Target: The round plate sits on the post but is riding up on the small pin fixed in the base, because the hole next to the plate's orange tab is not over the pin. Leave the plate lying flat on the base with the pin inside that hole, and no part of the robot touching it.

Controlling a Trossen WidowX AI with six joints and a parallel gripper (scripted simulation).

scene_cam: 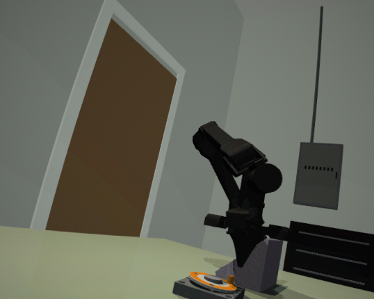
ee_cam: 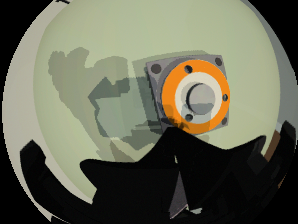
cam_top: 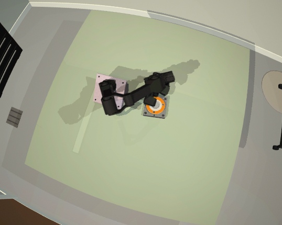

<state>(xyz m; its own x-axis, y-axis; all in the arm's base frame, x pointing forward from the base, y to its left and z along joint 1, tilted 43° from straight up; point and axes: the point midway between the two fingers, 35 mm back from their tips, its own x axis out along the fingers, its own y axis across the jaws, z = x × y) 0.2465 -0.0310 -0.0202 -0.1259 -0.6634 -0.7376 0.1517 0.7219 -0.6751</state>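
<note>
The square base is 5 cm to the right of my gripper tip, 5 cm below it and 1 cm ahead of it.
</note>
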